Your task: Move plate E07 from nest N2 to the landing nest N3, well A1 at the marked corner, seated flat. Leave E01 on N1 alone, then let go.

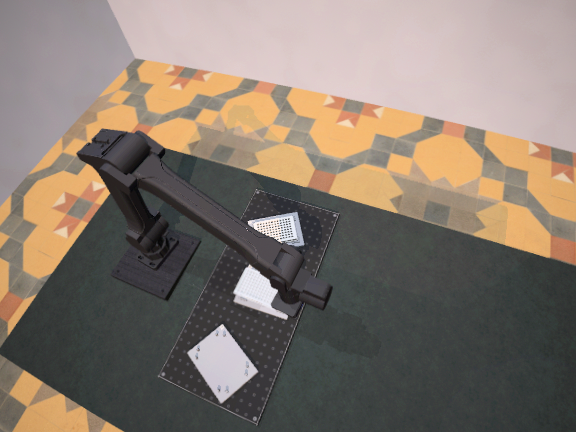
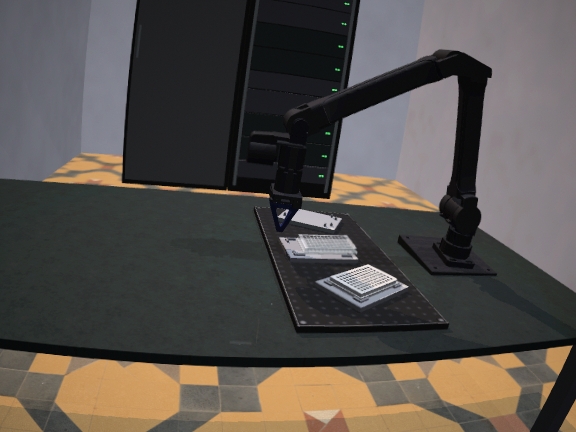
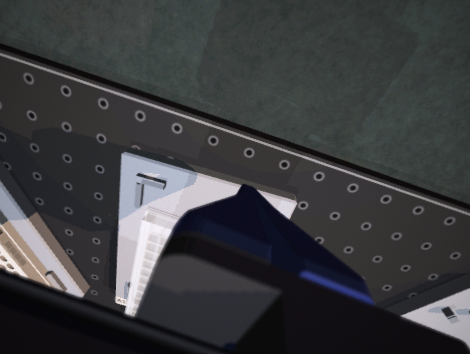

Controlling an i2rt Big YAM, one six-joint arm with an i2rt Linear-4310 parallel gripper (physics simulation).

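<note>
A clear plate, apparently E07, rests on the middle nest. It lies shifted toward the arm's base, and a bare strip with corner stops shows on the nest's other side. Its seating under the hand is hidden. My gripper is shut and empty, its tips above that bare strip, apart from the plate. The empty landing nest shows several corner stops. A white plate with dark wells, apparently E01, sits on the third nest.
The nests stand in a row on a black perforated board, which lies on the dark green table. The arm's base plate stands beside the board. A dark cabinet stands behind the table.
</note>
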